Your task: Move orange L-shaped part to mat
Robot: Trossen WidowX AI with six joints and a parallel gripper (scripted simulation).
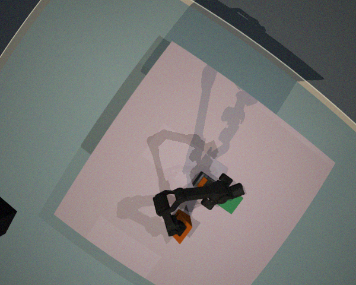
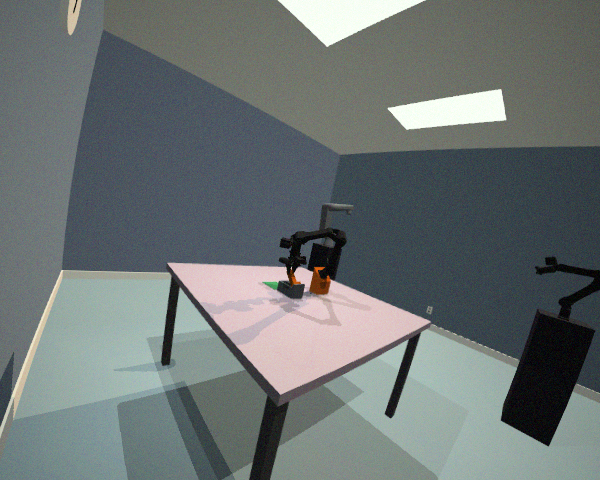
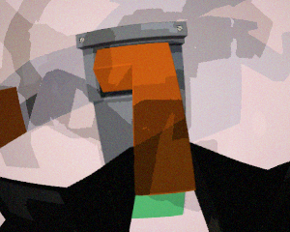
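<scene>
Now: the green mat 2 cm behind my gripper tip, 14 cm to the right of it and 14 cm below it. The rest, counted from my gripper tip: orange L-shaped part (1 cm behind, 3 cm to the left, 3 cm below).
</scene>
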